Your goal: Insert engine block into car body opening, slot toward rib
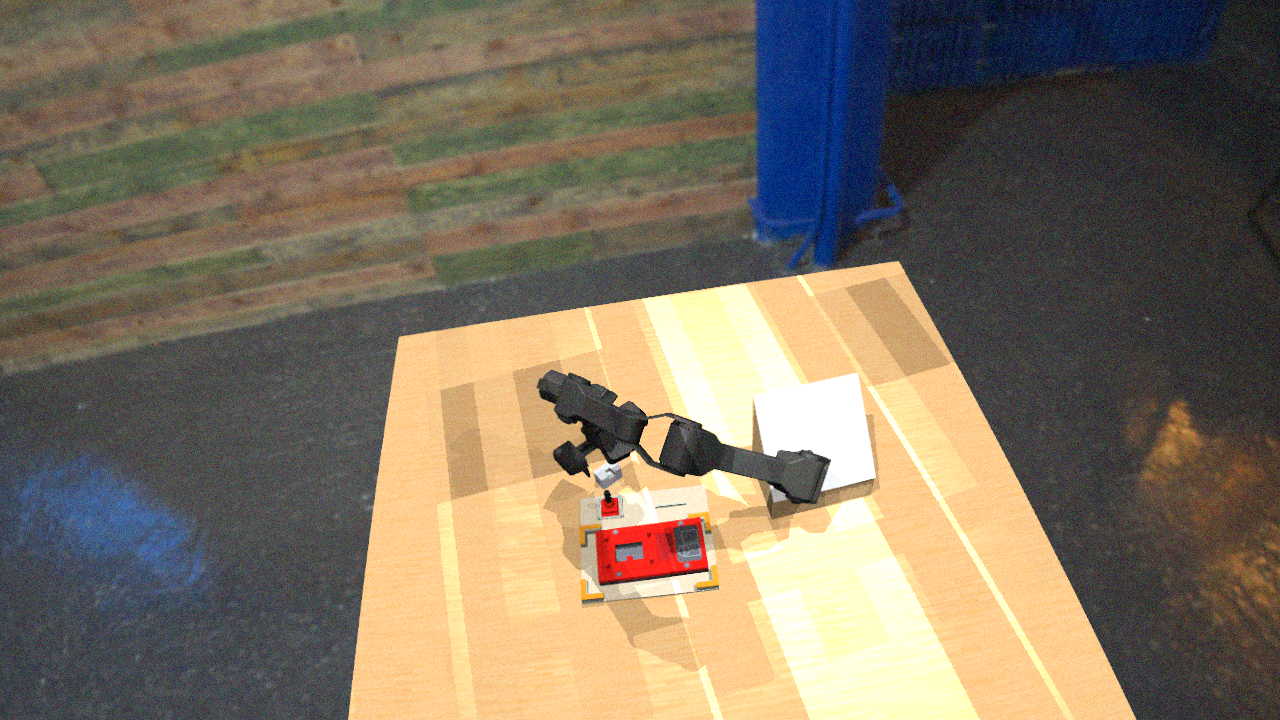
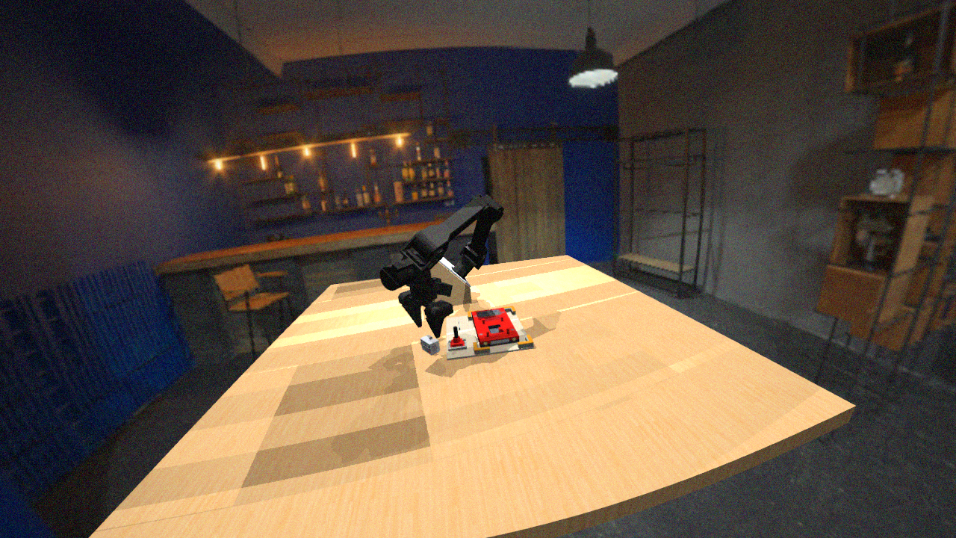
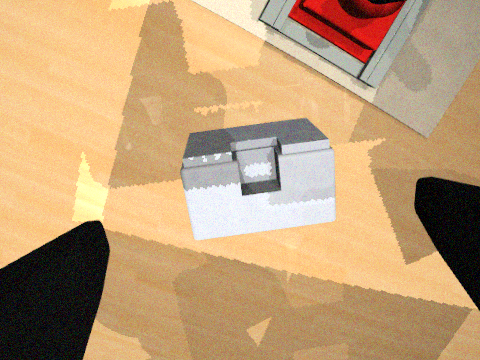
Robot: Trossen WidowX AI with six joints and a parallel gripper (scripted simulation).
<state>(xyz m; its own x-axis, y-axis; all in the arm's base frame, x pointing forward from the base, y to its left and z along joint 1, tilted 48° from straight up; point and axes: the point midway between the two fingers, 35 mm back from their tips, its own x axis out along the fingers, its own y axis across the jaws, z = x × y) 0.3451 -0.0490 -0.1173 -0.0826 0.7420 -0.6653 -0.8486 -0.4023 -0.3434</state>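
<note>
The grey engine block lies 30 mm below my gripper tip.
</note>
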